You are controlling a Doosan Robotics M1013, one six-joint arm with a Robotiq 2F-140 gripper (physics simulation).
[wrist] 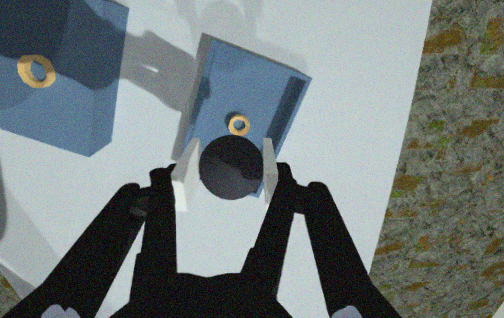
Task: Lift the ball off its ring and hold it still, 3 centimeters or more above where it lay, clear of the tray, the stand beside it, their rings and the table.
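Frame: origin at the arm's base, x right, y ahead, z up, level; centimetres.
Seen in the pictures: gripper, fingertip midpoint: (232,152).
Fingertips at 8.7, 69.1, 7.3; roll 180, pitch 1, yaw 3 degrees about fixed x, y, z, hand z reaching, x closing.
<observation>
A point is followed by its place in that frame, as x, y, z.
A dark, almost black ball (231,167) @(9.0, 69.6, 11.1) is between the two pale finger pads in the wrist view. My gripper (232,152) @(8.7, 69.1, 7.3) is shut on it. The blue tray (250,62) @(10.0, 76.6, -5.4) lies below and behind the ball, turned at an angle, and looks smaller than the ball's closeness would suggest. A small orange ring (239,125) @(8.8, 67.9, -5.3) shows on the tray floor, just above the ball's edge in the view, with no ball on it. The ball hangs above the tray and covers part of its near end. The height of the gap cannot be read exactly.
A blue stand (102,120) @(-9.6, 68.5, -2.5) with a larger orange ring (36,71) @(-15.0, 75.0, 0.0) on top is at the upper left. Both blue things are on a pale table (350,125) @(25.2, 68.8, -5.6). The table's edge runs down the right side, with a mottled grey and brown floor (460,175) beyond it. Shadows fall across the stand.
</observation>
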